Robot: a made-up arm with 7 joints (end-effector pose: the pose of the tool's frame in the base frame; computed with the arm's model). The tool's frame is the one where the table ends. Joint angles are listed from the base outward.
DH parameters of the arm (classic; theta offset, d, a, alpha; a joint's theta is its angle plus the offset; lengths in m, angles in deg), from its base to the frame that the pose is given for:
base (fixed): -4.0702 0 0 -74.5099
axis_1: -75.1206 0.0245 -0.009 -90
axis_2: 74.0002 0.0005 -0.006 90
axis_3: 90 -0.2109 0.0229 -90
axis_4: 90 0.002 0.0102 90
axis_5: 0 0.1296 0.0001 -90
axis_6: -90 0 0.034 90
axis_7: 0 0.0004 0 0
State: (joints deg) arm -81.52 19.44 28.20 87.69 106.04 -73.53 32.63
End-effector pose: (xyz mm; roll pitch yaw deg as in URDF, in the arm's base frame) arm 342.7 37.3 -109.4 72.23 -20.30 -60.07
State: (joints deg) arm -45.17 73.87 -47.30 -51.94 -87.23 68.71 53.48
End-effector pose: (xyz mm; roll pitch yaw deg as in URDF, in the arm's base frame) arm 134.2 75.4 -81.2 57.39 51.59 -3.57
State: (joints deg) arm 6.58 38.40 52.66 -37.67 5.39 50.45 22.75
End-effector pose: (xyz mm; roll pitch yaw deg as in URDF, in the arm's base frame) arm 73.3 229.8 -60.3 38.10 -22.63 71.08
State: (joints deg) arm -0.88 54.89 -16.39 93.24 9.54 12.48 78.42
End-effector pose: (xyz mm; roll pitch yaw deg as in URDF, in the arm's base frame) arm -48.9 336.6 -202.1 143.59 -31.09 52.93
